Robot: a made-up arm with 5 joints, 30 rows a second.
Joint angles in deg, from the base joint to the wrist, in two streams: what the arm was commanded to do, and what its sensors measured. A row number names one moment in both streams.
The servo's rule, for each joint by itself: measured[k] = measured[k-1] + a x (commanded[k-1-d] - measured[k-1]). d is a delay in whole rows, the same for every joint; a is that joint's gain. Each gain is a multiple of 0.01, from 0.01 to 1. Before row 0 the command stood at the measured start. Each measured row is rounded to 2 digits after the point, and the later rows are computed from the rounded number. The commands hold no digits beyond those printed.
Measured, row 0: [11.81 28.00 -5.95 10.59 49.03]
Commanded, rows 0 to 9: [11.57 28.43 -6.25 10.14 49.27]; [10.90 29.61 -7.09 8.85 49.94]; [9.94 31.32 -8.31 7.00 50.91]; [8.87 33.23 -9.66 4.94 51.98]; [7.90 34.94 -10.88 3.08 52.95]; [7.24 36.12 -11.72 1.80 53.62]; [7.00 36.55 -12.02 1.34 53.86]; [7.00 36.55 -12.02 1.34 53.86]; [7.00 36.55 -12.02 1.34 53.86]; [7.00 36.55 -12.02 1.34 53.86]
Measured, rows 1 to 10: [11.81 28.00 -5.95 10.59 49.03]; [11.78 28.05 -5.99 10.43 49.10]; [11.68 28.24 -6.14 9.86 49.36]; [11.49 28.61 -6.44 8.83 49.84]; [11.20 29.16 -6.89 7.43 50.50]; [10.84 29.85 -7.45 5.86 51.26]; [10.44 30.60 -8.05 4.40 51.99]; [10.06 31.31 -8.61 3.30 52.57]; [9.72 31.94 -9.09 2.59 52.97]; [9.42 32.49 -9.50 2.14 53.25]
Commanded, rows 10 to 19: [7.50 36.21 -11.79 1.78 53.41]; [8.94 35.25 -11.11 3.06 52.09]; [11.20 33.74 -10.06 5.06 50.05]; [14.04 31.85 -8.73 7.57 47.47]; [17.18 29.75 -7.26 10.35 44.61]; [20.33 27.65 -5.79 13.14 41.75]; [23.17 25.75 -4.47 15.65 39.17]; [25.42 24.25 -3.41 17.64 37.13]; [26.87 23.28 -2.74 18.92 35.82]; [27.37 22.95 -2.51 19.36 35.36]
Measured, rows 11 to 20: [9.15 32.98 -9.85 1.85 53.44]; [8.97 33.37 -10.12 1.82 53.43]; [8.97 33.60 -10.26 2.27 53.01]; [9.22 33.62 -10.23 3.27 52.09]; [9.75 33.41 -10.02 4.82 50.66]; [10.57 32.97 -9.63 6.81 48.78]; [11.64 32.33 -9.09 9.09 46.60]; [12.91 31.54 -8.44 11.45 44.30]; [14.29 30.67 -7.74 13.68 42.08]; [15.67 29.78 -7.04 15.57 40.14]
